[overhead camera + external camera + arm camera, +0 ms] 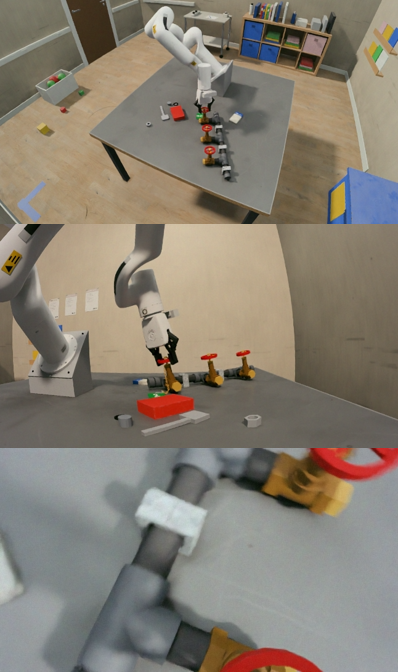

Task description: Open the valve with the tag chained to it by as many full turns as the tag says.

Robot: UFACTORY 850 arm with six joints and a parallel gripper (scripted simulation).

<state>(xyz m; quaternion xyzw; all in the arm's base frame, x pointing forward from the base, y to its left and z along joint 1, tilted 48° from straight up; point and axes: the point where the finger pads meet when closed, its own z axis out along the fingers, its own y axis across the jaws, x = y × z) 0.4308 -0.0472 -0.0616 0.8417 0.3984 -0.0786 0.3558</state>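
Right now the green tag is 11 cm below my hand, 4 cm behind it and 3 cm to the right of it. From my hand the other things lie so: blue block 22 cm to the left, 11 cm below, 11 cm behind; grey hammer-shaped tool 31 cm to the right, 11 cm below, 3 cm ahead; red block 21 cm to the right, 10 cm below, 1 cm behind.
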